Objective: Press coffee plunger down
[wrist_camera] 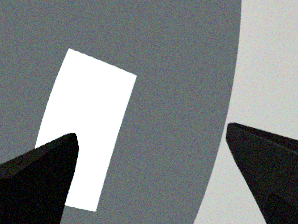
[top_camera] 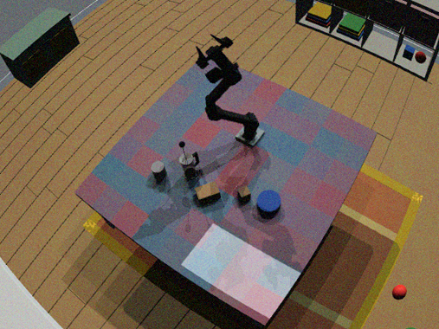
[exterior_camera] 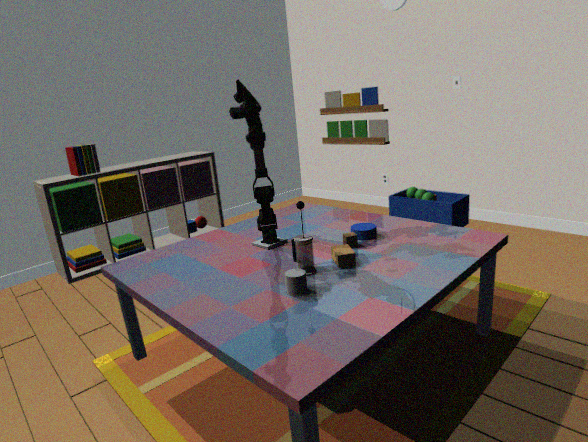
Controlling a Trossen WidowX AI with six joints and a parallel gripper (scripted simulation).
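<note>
Now: the coffee press 250 mm ahead of my gripper tip, 10 mm to the right of it and 590 mm below it.
</note>
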